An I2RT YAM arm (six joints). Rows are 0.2 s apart.
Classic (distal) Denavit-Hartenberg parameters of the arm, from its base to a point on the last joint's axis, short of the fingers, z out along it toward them. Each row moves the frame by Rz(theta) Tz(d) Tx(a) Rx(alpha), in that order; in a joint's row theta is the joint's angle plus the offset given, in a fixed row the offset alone. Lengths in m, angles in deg.
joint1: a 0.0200, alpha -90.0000, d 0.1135, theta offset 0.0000
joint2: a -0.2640, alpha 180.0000, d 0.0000, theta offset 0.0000
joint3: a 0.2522, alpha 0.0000, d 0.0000, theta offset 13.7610
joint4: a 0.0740, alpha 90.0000, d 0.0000, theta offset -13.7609
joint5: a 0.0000, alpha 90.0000, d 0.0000, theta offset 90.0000
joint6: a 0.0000, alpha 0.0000, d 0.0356, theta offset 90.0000
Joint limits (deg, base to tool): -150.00..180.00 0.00..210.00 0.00..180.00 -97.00..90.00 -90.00..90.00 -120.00..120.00
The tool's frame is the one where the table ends.
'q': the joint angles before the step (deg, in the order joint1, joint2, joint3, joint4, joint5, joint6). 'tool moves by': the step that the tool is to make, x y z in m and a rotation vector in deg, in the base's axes. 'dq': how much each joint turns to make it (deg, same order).
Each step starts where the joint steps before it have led.
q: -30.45, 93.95, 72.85, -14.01, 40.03, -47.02
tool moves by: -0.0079, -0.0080, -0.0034, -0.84, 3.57, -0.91
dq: -1.63, -0.17, -0.85, 0.21, 0.90, -3.30
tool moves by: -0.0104, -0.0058, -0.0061, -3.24, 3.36, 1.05
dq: -1.62, -1.38, -4.07, 6.22, 0.31, -6.98
